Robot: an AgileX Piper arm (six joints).
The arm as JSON. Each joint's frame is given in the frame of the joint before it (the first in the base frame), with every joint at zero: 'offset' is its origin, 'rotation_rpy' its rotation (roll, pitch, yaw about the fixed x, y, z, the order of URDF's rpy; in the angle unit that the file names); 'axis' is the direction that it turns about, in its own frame. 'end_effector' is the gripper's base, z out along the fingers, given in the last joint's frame.
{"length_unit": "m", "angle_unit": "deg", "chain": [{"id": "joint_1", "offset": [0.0, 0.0, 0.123], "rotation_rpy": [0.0, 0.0, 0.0], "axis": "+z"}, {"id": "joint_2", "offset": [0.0, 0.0, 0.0], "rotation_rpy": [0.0, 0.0, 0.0], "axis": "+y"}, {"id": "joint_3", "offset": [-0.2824, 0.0, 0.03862], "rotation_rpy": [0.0, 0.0, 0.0], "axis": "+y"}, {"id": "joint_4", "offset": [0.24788, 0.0, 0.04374], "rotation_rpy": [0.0, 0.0, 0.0], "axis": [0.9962, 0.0, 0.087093]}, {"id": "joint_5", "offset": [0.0, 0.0, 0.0], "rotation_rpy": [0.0, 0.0, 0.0], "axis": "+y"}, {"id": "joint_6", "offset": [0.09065, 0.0, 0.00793], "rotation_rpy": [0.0, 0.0, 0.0], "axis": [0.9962, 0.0, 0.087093]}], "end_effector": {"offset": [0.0, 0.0, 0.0], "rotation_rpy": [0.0, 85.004, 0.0]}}
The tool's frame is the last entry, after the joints.
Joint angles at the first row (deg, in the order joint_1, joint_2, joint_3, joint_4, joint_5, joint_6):
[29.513 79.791 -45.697 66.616 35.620 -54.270]
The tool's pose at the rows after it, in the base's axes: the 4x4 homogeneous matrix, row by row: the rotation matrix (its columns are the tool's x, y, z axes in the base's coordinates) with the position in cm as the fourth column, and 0 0 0 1 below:
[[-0.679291 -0.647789 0.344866 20.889], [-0.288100 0.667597 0.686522 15.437], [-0.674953 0.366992 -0.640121 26.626], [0 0 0 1]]
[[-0.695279 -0.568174 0.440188 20.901], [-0.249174 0.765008 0.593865 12.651], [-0.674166 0.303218 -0.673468 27.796], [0 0 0 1]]
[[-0.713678 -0.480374 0.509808 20.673], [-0.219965 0.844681 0.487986 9.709], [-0.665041 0.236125 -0.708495 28.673], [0 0 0 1]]
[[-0.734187 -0.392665 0.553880 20.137], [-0.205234 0.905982 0.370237 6.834], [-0.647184 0.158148 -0.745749 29.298], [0 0 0 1]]
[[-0.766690 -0.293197 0.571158 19.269], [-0.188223 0.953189 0.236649 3.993], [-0.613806 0.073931 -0.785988 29.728], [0 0 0 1]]
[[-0.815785 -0.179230 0.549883 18.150], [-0.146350 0.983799 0.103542 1.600], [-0.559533 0.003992 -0.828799 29.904], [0 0 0 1]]
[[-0.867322 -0.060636 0.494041 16.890], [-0.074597 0.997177 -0.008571 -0.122], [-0.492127 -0.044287 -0.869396 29.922], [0 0 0 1]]
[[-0.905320 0.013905 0.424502 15.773], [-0.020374 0.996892 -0.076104 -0.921], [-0.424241 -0.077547 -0.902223 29.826], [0 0 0 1]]
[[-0.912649 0.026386 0.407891 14.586], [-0.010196 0.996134 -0.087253 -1.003], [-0.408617 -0.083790 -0.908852 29.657], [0 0 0 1]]
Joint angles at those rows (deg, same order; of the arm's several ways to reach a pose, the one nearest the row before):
[27.372 74.457 -45.698 53.379 34.197 -44.430]
[23.217 70.058 -45.697 41.307 34.328 -33.183]
[18.190 66.174 -45.698 30.694 36.614 -24.646]
[12.927 62.762 -45.698 21.580 40.109 -18.942]
[7.448 59.688 -45.697 13.233 44.557 -14.584]
[2.865 57.317 -45.696 5.711 49.738 -9.765]
[-0.203 55.580 -45.696 -0.474 55.504 -4.187]
[-1.099 54.502 -45.637 -4.458 60.936 0.002]
[-1.101 52.154 -44.327 -5.112 63.007 0.731]

